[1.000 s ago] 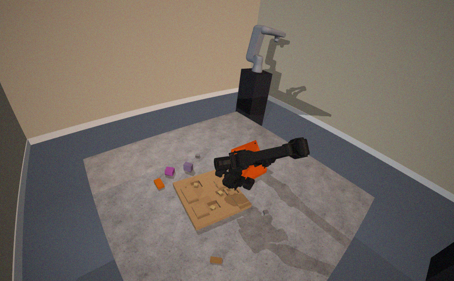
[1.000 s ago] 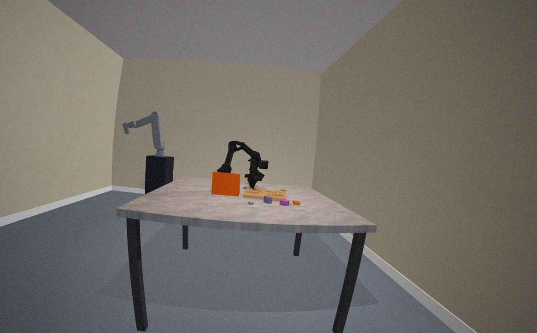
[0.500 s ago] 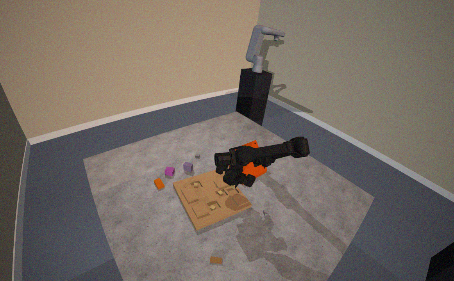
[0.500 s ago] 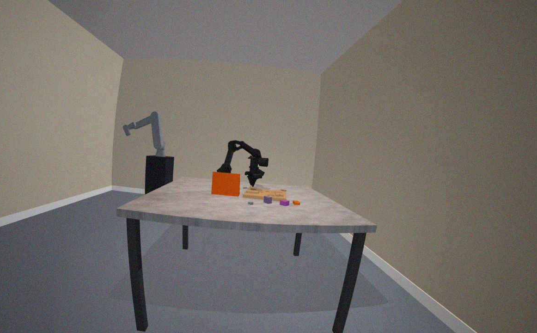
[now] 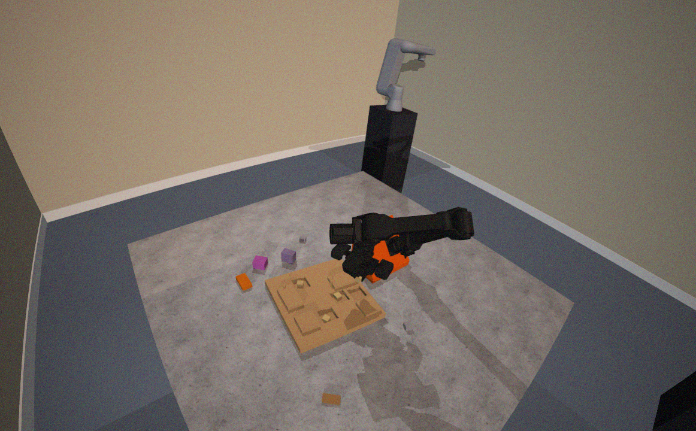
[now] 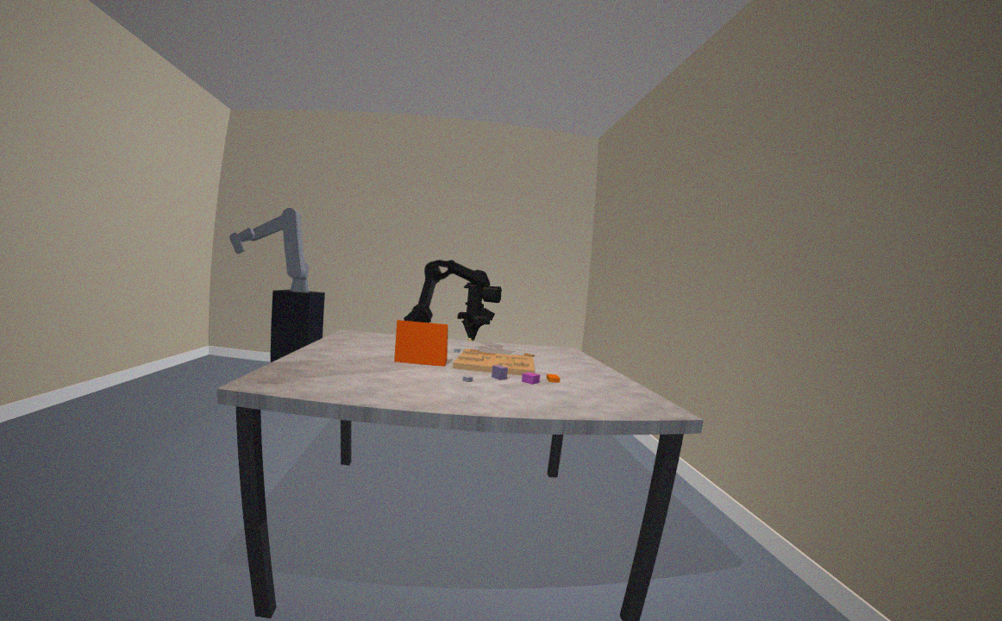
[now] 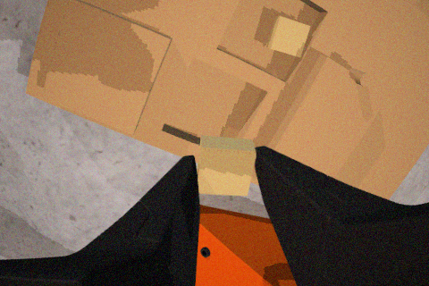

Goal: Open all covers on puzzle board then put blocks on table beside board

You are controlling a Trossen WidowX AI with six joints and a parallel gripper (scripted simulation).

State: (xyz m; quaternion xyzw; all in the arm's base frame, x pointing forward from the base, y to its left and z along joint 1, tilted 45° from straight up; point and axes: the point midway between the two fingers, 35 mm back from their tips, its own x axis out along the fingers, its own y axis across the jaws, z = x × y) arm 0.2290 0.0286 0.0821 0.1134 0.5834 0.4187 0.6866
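My gripper tip is now 11 cm short of the tan puzzle board, 2 cm to the left of it and 7 cm above it. The rest, counted from my gripper tip: magenta block 22 cm ahead, 29 cm to the right, 7 cm below; purple block 11 cm ahead, 27 cm to the right, 7 cm below; orange block 30 cm ahead, 24 cm to the right, 8 cm below.
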